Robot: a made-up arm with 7 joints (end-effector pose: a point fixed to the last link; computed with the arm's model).
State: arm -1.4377 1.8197 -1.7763 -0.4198 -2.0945 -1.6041 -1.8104
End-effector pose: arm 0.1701 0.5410 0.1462 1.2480 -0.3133 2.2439
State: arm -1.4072 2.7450 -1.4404 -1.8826 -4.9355 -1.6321 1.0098
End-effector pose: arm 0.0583 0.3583 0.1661 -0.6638 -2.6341 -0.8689
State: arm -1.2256 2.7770 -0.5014 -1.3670 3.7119 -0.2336 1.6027
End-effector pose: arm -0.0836 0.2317 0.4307 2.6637 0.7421 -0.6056
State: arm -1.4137 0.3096 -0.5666 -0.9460 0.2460 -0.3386 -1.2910
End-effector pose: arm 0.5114 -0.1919 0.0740 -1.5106 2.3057 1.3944
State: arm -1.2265 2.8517 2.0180 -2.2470 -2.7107 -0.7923 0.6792
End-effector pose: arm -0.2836 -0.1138 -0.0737 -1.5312 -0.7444 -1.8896
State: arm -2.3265 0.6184 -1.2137 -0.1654 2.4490 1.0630 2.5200
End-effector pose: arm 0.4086 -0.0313 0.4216 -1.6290 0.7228 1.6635
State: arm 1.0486 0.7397 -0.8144 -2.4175 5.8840 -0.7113 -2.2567
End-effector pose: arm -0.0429 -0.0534 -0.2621 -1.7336 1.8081 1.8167
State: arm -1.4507 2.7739 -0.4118 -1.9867 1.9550 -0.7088 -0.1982
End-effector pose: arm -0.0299 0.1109 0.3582 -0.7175 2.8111 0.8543
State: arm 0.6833 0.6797 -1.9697 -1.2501 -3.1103 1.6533 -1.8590
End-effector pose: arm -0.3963 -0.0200 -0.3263 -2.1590 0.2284 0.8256
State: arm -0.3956 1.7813 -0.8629 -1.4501 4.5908 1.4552 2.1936
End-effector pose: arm 0.3074 0.3657 -0.0684 1.3569 -2.3030 -0.8318
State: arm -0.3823 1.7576 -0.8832 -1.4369 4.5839 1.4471 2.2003
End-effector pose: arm 0.3039 0.3679 -0.0856 1.3274 -2.2660 -0.8354
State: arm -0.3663 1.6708 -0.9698 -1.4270 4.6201 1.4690 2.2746
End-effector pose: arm 0.2946 0.3589 -0.1451 1.1458 -2.2387 -0.7202
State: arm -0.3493 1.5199 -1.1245 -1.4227 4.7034 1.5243 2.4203
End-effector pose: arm 0.2708 0.3257 -0.2407 0.8287 -2.1946 -0.4791
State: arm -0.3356 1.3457 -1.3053 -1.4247 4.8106 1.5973 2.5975
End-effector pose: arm 0.2310 0.2682 -0.3342 0.4905 -2.1088 -0.1877
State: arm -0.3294 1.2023 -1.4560 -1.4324 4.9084 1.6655 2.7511
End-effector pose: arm 0.1903 0.2101 -0.3942 0.2378 -2.0120 0.0571
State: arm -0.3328 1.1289 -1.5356 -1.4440 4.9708 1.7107 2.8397
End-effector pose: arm 0.1685 0.1763 -0.4176 0.1128 -1.9599 0.1983
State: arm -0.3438 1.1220 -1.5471 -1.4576 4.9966 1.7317 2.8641
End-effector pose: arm 0.1694 0.1690 -0.4176 0.0889 -1.9677 0.2477
